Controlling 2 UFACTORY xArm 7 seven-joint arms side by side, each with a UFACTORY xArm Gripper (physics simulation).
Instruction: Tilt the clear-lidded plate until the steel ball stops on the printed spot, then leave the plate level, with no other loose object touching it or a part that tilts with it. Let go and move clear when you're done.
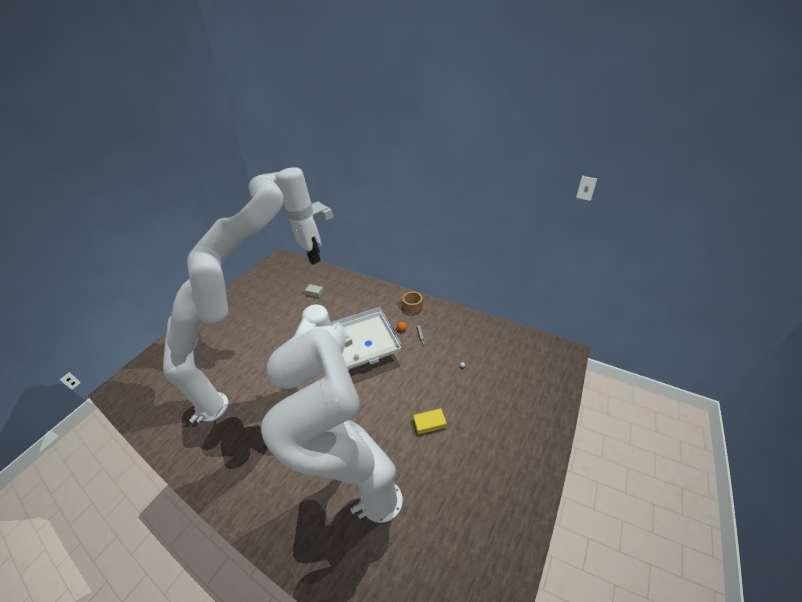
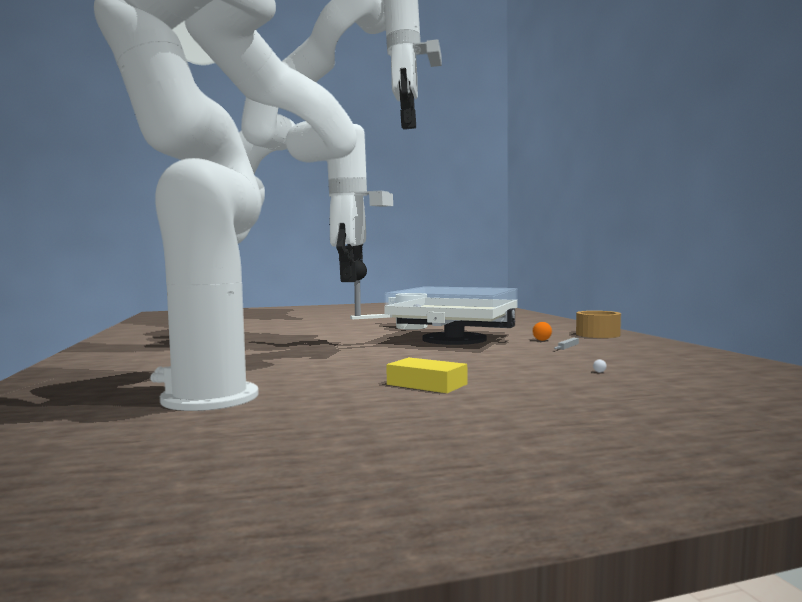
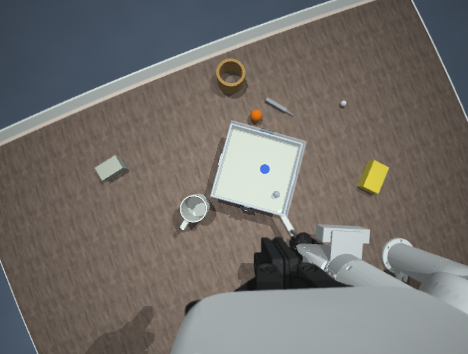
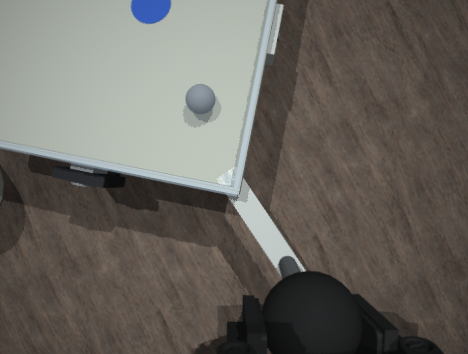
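Note:
The clear-lidded plate [image 1: 382,329] [image 2: 466,312] [image 3: 245,150] [image 4: 100,100] stands on a black pedestal and looks nearly level; a slight tilt is hard to judge. The steel ball [image 1: 356,357] [image 3: 276,194] [image 4: 200,98] is off the blue spot [image 1: 367,343] [image 3: 264,169] [image 4: 150,7], between it and the corner with the white handle bar [image 2: 370,316] [image 3: 287,225] [image 4: 262,225]. My right gripper [image 2: 350,272] [image 4: 299,325] is shut on the black knob [image 4: 312,300] on the bar's upright rod. My left gripper [image 1: 314,257] [image 2: 408,123] [image 3: 270,254] is shut and empty, high above the table.
A white mug [image 3: 194,208] stands very close to the plate's corner; contact is unclear. An orange ball [image 2: 542,331] [image 3: 256,115] lies near the opposite edge. Also there are a brown ring-shaped pot [image 3: 231,85], grey tool [image 3: 277,105], white ball [image 3: 343,103], yellow block [image 3: 373,177] and grey block [image 3: 111,168].

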